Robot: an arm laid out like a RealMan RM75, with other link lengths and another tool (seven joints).
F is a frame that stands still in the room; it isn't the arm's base.
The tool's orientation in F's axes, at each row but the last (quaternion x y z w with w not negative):
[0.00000, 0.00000, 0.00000, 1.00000]
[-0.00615, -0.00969, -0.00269, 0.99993]
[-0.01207, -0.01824, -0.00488, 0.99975]
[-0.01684, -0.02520, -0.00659, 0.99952]
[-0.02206, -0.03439, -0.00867, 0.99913]
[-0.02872, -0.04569, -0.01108, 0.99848]
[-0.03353, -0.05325, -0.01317, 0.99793]
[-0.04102, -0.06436, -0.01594, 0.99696]
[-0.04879, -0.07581, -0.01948, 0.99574]
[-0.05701, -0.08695, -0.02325, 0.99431]
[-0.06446, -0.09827, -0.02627, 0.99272]
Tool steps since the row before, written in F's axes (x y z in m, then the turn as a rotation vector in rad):
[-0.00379, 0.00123, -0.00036, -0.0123, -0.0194, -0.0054]
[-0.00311, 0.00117, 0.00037, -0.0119, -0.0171, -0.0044]
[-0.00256, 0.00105, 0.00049, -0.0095, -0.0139, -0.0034]
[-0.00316, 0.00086, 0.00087, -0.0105, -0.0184, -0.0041]
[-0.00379, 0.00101, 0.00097, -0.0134, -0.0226, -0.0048]
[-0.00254, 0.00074, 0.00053, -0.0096, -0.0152, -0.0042]
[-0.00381, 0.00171, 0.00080, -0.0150, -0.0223, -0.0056]
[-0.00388, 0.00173, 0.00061, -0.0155, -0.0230, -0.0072]
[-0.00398, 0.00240, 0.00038, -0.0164, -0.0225, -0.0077]
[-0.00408, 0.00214, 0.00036, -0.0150, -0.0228, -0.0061]
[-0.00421, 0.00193, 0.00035, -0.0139, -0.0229, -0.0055]
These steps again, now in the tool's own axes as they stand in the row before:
[-0.00379, 0.00123, -0.00036, -0.0123, -0.0194, -0.0054]
[-0.00311, 0.00115, 0.00044, -0.0119, -0.0171, -0.0044]
[-0.00255, 0.00101, 0.00061, -0.0095, -0.0139, -0.0034]
[-0.00312, 0.00079, 0.00106, -0.0105, -0.0184, -0.0042]
[-0.00373, 0.00090, 0.00127, -0.0133, -0.0226, -0.0049]
[-0.00249, 0.00065, 0.00080, -0.0096, -0.0152, -0.0042]
[-0.00374, 0.00154, 0.00131, -0.0150, -0.0223, -0.0055]
[-0.00381, 0.00153, 0.00124, -0.0157, -0.0229, -0.0071]
[-0.00395, 0.00217, 0.00121, -0.0167, -0.0224, -0.0074]
[-0.00403, 0.00186, 0.00130, -0.0150, -0.0228, -0.0061]
[-0.00413, 0.00160, 0.00140, -0.0138, -0.0229, -0.0057]

